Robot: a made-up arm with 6 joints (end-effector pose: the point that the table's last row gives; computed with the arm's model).
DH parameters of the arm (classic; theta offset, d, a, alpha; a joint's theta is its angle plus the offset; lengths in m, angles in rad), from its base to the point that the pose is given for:
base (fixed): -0.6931 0 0.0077 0
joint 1: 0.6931 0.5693 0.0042 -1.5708
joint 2: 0.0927 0 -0.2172 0
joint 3: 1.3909 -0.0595 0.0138 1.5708
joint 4: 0 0.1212 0.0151 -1.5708
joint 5: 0 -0.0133 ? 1.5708
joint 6: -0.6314 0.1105 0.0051 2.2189
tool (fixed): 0.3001 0.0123 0 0
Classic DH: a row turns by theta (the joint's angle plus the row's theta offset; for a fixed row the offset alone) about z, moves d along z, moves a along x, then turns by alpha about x.
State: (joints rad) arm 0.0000 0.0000 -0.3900 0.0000 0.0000 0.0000
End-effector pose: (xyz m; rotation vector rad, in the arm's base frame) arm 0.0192 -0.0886 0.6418 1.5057 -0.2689 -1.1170
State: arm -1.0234 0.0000 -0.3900 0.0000 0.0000 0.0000
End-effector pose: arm -0.0586 -0.0599 0.6418 1.3607 -1.1194 -1.8909
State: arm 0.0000 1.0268 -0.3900 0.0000 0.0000 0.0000
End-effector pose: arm 0.0769 -0.0886 0.5991 0.7689 0.4387 -1.7259
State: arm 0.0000 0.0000 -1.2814 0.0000 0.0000 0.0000
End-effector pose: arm -0.1053 -0.0886 0.7977 1.9261 -0.8690 -0.3756
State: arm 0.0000 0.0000 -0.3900 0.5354 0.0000 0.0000
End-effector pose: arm 0.0221 -0.0633 0.6362 1.8956 0.1955 -1.0238
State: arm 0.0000 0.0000 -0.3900 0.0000 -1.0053 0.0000
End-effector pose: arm -0.0482 -0.0886 0.7196 1.9627 -0.9427 -0.2679
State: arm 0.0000 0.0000 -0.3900 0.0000 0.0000 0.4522
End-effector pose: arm 0.0215 -0.0883 0.6375 1.8387 0.1202 -1.0428
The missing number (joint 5, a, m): 0.0297
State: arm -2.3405 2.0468 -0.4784 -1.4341 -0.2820 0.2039
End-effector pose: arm -0.1545 -0.0581 0.5253 -0.6969 -0.8821 2.8769
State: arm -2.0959 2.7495 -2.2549 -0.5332 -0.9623 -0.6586
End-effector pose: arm -0.2424 -0.3368 0.5972 -0.6289 -1.4066 -2.4561
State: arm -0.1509 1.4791 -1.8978 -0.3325 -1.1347 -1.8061
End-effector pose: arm 0.1347 -0.0703 0.9234 0.0620 -2.7101 -0.7947
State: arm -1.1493 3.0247 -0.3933 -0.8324 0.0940 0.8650
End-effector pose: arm -0.0962 -0.0694 0.4830 0.2744 -1.9520 1.7292
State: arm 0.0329 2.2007 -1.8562 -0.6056 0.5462 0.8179
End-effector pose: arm 0.3208 -0.1291 0.6032 0.8160 0.4431 -2.1286
